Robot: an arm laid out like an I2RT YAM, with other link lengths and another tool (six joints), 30 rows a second.
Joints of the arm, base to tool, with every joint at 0 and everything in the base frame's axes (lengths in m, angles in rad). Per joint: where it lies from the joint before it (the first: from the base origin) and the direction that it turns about. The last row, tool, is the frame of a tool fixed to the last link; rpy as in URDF.
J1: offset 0.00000 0.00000 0.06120 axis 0 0 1
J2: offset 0.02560 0.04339 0.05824 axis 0 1 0
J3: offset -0.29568 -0.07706 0.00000 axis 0 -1 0
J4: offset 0.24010 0.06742 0.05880 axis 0 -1 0
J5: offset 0.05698 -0.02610 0.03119 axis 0 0 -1
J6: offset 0.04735 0.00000 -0.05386 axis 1 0 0
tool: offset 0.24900 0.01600 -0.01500 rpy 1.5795 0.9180 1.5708
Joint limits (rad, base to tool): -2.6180..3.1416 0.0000..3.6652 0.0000..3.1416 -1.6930..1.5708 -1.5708..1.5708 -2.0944..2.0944
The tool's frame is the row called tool.
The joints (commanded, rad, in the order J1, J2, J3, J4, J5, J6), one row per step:
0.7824 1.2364 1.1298 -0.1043 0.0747 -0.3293
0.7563 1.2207 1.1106 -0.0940 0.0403 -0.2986
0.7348 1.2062 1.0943 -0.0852 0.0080 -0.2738
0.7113 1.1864 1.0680 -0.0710 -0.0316 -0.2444
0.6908 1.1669 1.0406 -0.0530 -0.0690 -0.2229
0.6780 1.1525 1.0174 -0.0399 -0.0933 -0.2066
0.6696 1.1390 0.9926 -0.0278 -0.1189 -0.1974
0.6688 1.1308 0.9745 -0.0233 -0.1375 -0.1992
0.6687 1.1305 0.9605 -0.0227 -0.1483 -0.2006
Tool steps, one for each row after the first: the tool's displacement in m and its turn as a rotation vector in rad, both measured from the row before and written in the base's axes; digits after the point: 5 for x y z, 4 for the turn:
-0.00052 -0.00397 0.00014 0.0326 0.0196 0.0012
-0.00164 -0.00263 0.00072 0.0277 0.0153 0.0052
-0.00363 -0.00255 -0.00068 0.0322 0.0186 0.0097
-0.00409 -0.00180 -0.00029 0.0272 0.0111 0.0123
-0.00346 -0.00133 -0.00205 0.0176 0.0105 0.0083
-0.00532 0.00033 -0.00384 0.0104 0.0085 0.0152
-0.00578 0.00182 -0.00514 -0.0020 0.0050 0.0178
-0.00329 0.00132 -0.00771 -0.0075 0.0105 0.0108

